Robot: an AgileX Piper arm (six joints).
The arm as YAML. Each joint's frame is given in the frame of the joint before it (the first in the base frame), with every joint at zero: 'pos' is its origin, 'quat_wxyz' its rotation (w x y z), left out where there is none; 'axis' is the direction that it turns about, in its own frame. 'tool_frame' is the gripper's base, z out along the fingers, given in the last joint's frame.
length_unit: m
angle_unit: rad
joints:
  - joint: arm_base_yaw
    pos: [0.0, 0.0, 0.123]
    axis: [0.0, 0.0, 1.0]
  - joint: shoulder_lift
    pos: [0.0, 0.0, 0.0]
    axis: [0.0, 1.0, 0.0]
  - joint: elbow
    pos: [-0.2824, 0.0, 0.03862]
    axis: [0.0, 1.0, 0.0]
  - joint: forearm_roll
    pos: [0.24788, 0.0, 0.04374]
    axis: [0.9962, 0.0, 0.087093]
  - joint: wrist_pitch
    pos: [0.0, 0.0, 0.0]
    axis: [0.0, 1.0, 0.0]
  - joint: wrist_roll
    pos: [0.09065, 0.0, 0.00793]
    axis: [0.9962, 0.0, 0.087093]
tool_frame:
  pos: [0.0, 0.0, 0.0]
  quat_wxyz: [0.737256, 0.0, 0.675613, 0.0]
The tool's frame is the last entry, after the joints.
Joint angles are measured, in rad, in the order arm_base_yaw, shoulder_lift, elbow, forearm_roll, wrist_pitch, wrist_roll. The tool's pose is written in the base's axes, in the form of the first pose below.
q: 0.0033, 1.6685, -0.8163, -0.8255, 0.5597, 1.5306
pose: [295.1, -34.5, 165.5], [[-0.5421, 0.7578, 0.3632], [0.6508, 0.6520, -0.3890], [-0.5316, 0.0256, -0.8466]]
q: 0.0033, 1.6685, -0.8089, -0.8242, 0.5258, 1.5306
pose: [295.8, -32.5, 163.9], [[-0.5449, 0.7460, 0.3828], [0.6513, 0.6641, -0.3671], [-0.5281, 0.0493, -0.8477]]
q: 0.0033, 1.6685, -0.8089, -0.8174, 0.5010, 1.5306
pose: [297.3, -30.9, 163.9], [[-0.5414, 0.7395, 0.4001], [0.6561, 0.6692, -0.3490], [-0.5258, 0.0735, -0.8474]]
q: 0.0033, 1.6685, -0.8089, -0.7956, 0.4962, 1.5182
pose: [297.2, -30.0, 163.5], [[-0.5405, 0.7410, 0.3985], [0.6641, 0.6665, -0.3387], [-0.5166, 0.0815, -0.8523]]
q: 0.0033, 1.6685, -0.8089, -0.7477, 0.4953, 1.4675
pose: [296.2, -28.4, 162.5], [[-0.5557, 0.7353, 0.3880], [0.6658, 0.6731, -0.3219], [-0.4979, 0.0795, -0.8636]]
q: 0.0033, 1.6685, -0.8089, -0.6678, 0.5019, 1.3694
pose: [294.2, -26.1, 160.8], [[-0.5906, 0.7195, 0.3653], [0.6588, 0.6914, -0.2967], [-0.4660, 0.0654, -0.8823]]
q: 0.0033, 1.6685, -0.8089, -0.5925, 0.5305, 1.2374
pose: [290.6, -24.7, 158.9], [[-0.6523, 0.6843, 0.3258], [0.6241, 0.7289, -0.2815], [-0.4301, 0.0197, -0.9026]]
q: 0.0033, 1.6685, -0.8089, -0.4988, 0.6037, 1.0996
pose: [283.0, -23.8, 156.3], [[-0.7130, 0.6578, 0.2426], [0.6013, 0.7517, -0.2708], [-0.3605, -0.0472, -0.9316]]
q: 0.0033, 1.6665, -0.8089, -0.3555, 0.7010, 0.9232
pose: [272.3, -19.5, 153.7], [[-0.7755, 0.6183, 0.1281], [0.5847, 0.7797, -0.2241], [-0.2384, -0.0989, -0.9661]]
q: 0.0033, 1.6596, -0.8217, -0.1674, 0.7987, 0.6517
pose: [264.5, -10.0, 155.6], [[-0.8602, 0.5092, 0.0286], [0.5028, 0.8561, -0.1193], [-0.0852, -0.0882, -0.9924]]
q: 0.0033, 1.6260, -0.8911, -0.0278, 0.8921, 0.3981
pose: [270.2, -1.1, 178.2], [[-0.9289, 0.3689, 0.0312], [0.3684, 0.9294, -0.0215], [-0.0370, -0.0085, -0.9993]]
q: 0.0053, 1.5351, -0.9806, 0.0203, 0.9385, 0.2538
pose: [277.2, 3.0, 223.5], [[-0.9538, 0.2514, 0.1642], [0.2576, 0.9661, 0.0172], [-0.1543, 0.0588, -0.9863]]
